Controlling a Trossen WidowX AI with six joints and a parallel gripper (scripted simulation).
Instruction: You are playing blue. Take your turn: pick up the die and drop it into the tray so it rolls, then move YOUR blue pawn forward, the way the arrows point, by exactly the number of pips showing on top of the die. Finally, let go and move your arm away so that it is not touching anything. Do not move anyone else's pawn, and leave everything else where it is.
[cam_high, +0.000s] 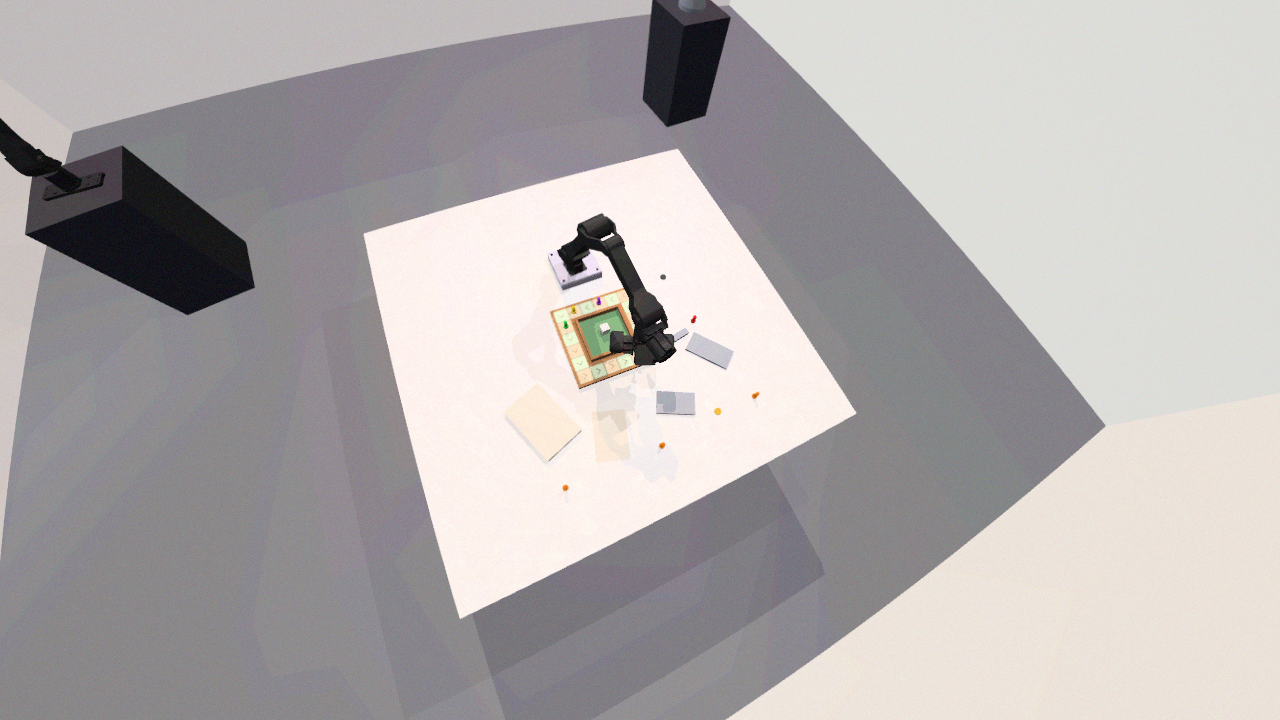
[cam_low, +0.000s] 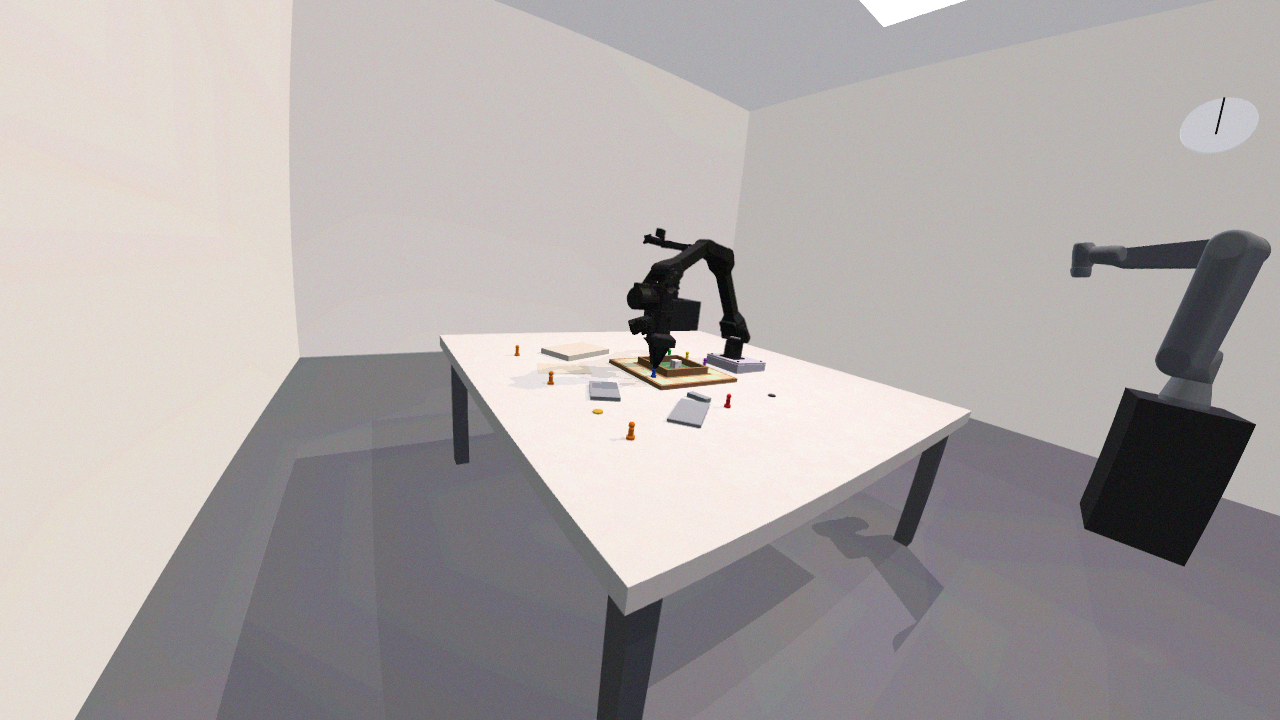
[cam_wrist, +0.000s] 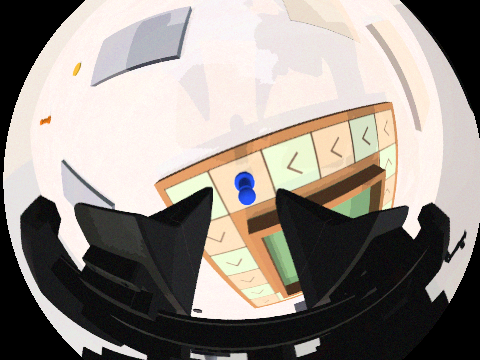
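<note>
Right now the blue pawn is 20 mm below my gripper tip. The rest, counted from my gripper tip: purple pawn 240 mm behind, 20 mm to the right, 20 mm below; white die 140 mm behind, 50 mm to the right, 20 mm below; green-floored tray 130 mm behind, 50 mm to the right, 40 mm below.
</note>
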